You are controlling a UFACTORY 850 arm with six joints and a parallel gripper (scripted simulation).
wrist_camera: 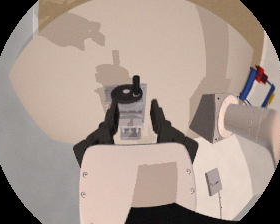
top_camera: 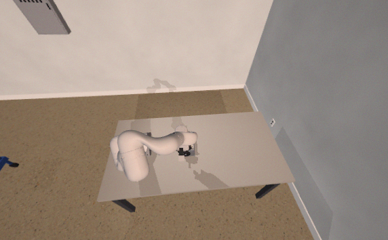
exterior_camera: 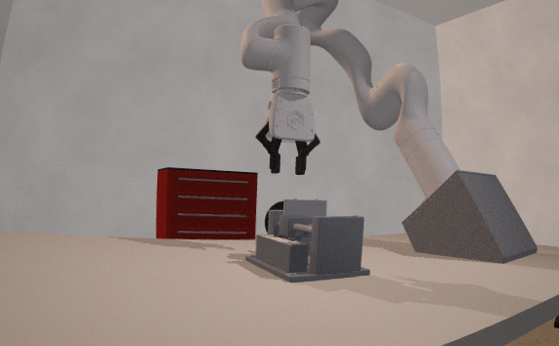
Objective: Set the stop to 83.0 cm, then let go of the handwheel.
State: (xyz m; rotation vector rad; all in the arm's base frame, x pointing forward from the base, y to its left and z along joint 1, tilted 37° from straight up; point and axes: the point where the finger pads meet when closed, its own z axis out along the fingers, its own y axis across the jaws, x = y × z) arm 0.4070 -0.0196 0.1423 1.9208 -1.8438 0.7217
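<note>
Right now the handwheel is 110 mm below my hand and 20 mm to the left of it.
</note>
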